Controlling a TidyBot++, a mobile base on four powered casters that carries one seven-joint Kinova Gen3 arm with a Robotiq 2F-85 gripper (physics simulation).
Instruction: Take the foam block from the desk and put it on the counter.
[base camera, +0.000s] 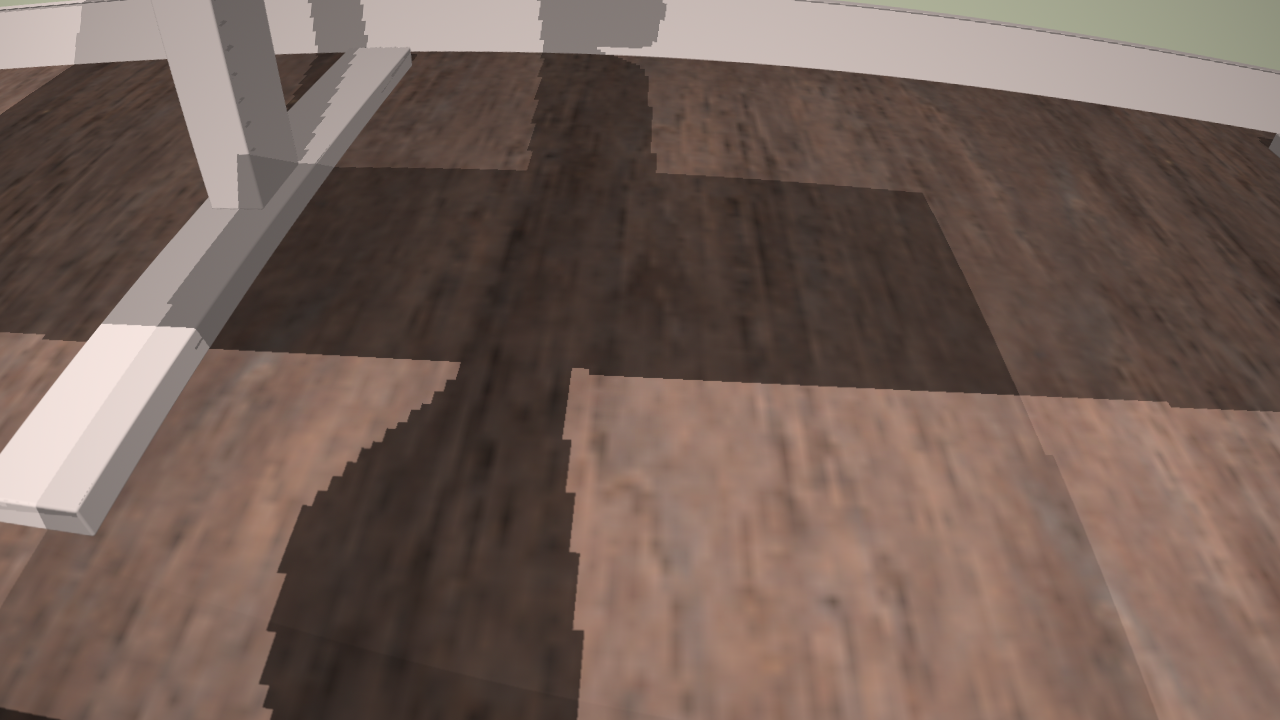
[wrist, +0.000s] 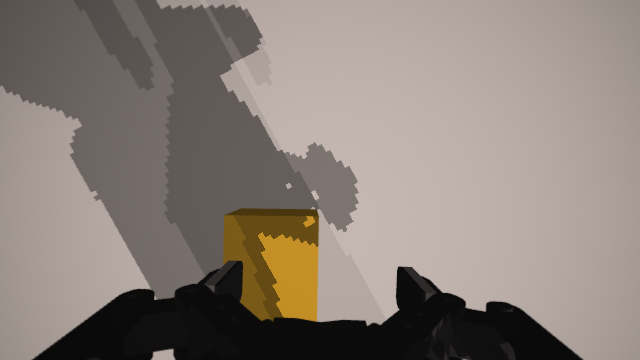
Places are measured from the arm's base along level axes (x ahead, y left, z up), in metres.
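Pixels of known places: gripper, fingertip midpoint: (wrist: 319, 280).
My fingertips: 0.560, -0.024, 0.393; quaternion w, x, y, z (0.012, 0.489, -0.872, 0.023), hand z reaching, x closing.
Behind a point stands the place of what it marks, as x, y, z.
The yellow-orange foam block (wrist: 292, 270) @[0.567, -0.009, 0.368] rests on the pale desk top (wrist: 475, 125) @[0.584, -0.189, 0.323] in the wrist view, at the lower middle. Its long sides run up and down in the view, and its lower end is hidden by the gripper's body. My gripper (wrist: 319, 280) @[0.560, -0.024, 0.392] is open and points down over the desk. The block shows between the fingers but nearer the left one, whose tip overlaps the block's left edge in the view. A wide gap lies between the block and the right finger. How high the fingertips are above the block is hard to tell. The counter does not show in either view.
In the base camera view a white desk leg (base camera: 223, 116) @[0.628, 0.325, -0.286] stands on a long white foot (base camera: 116, 385) at the left. A white baseboard (base camera: 895, 44) @[1.062, -0.319, -0.353] runs along the green wall (base camera: 1190, 26) @[1.071, -0.734, -0.272] behind the wooden floor (base camera: 805, 537) @[0.350, -0.099, -0.397]. Shadows fall on floor and desk.
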